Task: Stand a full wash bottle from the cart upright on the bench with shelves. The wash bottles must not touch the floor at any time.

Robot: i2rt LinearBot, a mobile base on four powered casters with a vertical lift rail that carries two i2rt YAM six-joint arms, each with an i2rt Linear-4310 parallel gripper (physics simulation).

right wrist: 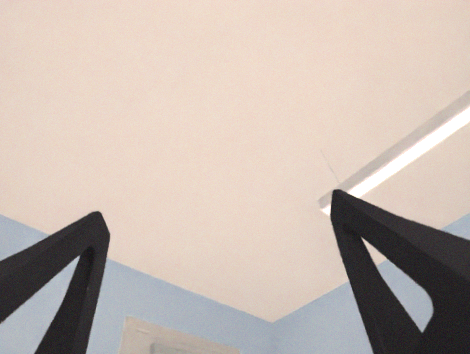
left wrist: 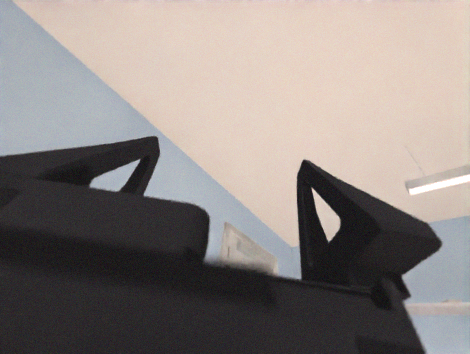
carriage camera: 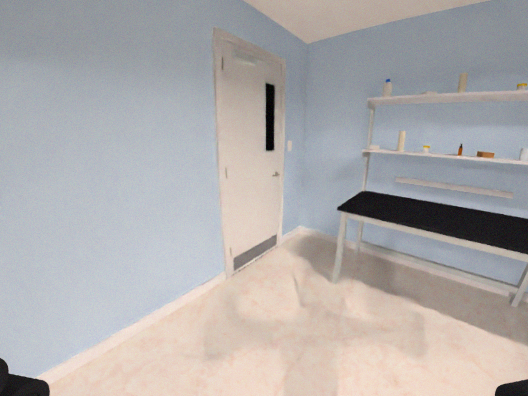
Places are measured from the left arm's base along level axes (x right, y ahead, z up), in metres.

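Where they show: left gripper, fingertip midpoint: (left wrist: 229, 156); right gripper, fingertip midpoint: (right wrist: 217, 212).
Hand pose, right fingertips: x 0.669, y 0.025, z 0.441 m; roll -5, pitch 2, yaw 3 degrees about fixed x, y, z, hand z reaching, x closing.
Note:
After its pixels a point has its place.
The bench with shelves (carriage camera: 430, 214) stands at the right in the carriage view, with a black top, pale legs and two shelves above it. The cart and its wash bottles do not show in the carriage view. A small white bottle with a blue cap (carriage camera: 387, 88) {x 1.410, y 1.823, z 0.879 m} stands on the upper shelf; I cannot tell what kind it is. My left gripper (left wrist: 229, 156) {x 0.004, y 0.040, z 0.438 m} is open and empty, tilted up toward the ceiling. My right gripper (right wrist: 217, 212) {x 0.669, y 0.025, z 0.441 m} is open and empty, also facing the ceiling. Both are well away from the bench.
A closed door (carriage camera: 250, 150) {x 0.176, y 1.821, z 0.305 m} is in the left wall. The upper shelf (carriage camera: 425, 98) {x 1.641, y 1.649, z 0.811 m} and lower shelf (carriage camera: 440, 156) hold several small containers. A pale rail (carriage camera: 455, 187) {x 1.997, y 1.509, z 0.045 m} is on the wall above the bench top. A ceiling lamp (left wrist: 440, 182) {x 1.127, y 0.774, z 1.189 m} (right wrist: 400, 155) {x 1.289, y 0.629, z 1.188 m} hangs overhead.

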